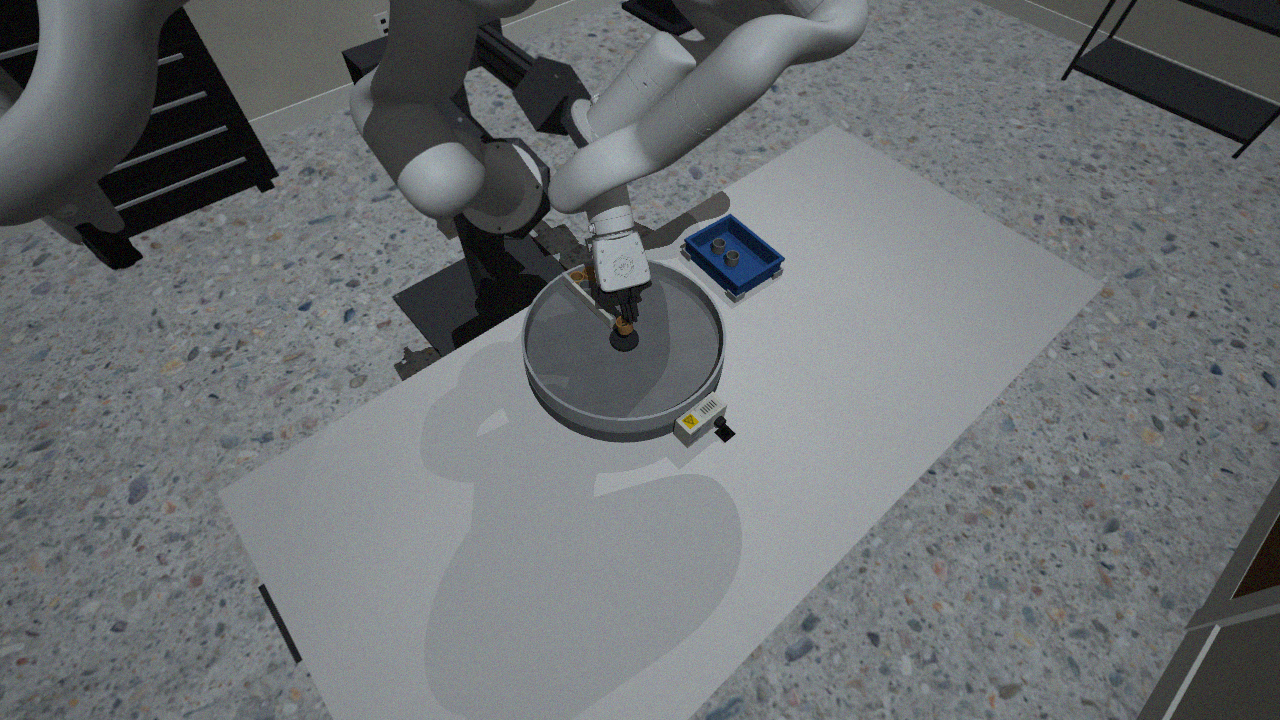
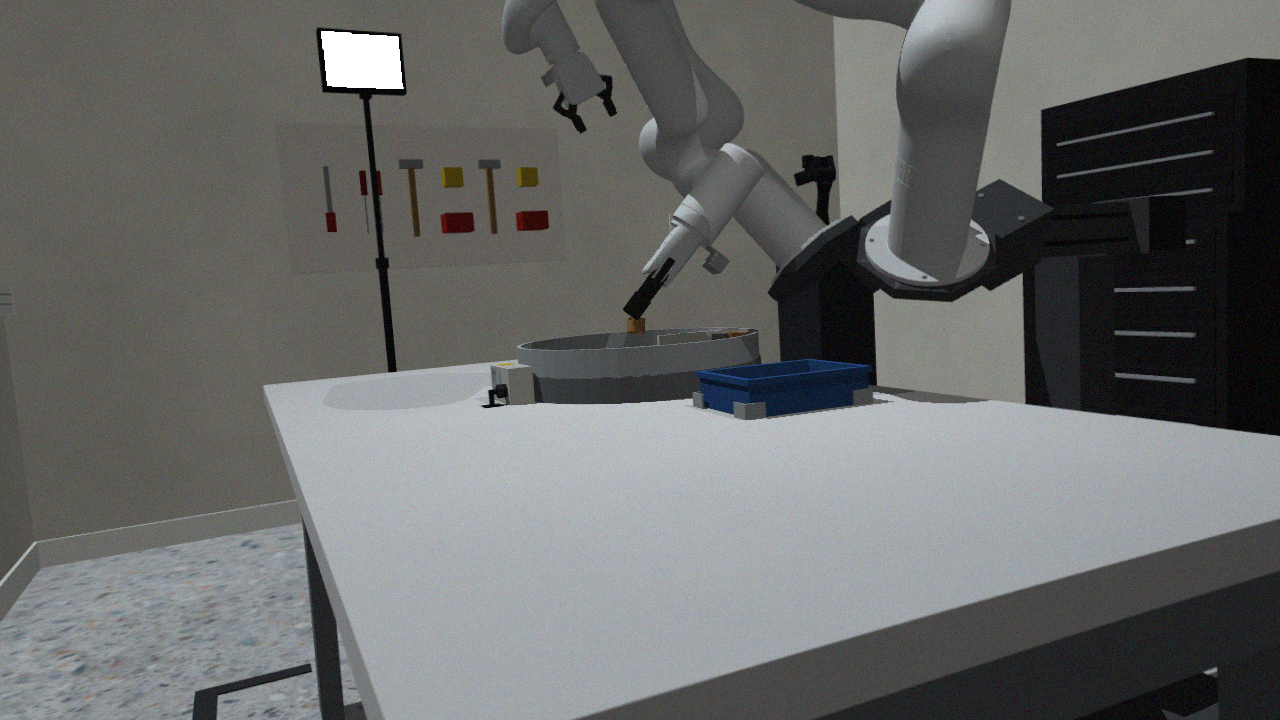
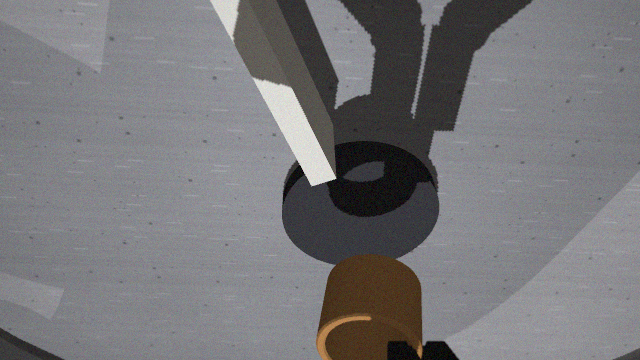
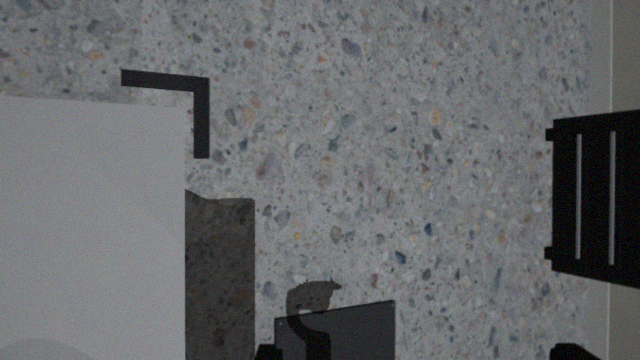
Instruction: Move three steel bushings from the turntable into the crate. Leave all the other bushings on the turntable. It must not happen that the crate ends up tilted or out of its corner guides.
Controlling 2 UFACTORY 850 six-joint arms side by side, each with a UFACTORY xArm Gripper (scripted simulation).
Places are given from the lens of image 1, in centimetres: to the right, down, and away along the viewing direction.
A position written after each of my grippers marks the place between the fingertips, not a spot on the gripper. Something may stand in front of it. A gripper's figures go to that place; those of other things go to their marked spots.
my left gripper [image 1: 631,321]: -2, -8, 121
my right gripper [image 1: 105,229]: -62, -15, 71
blue crate [image 1: 758,261]: 29, -24, 147
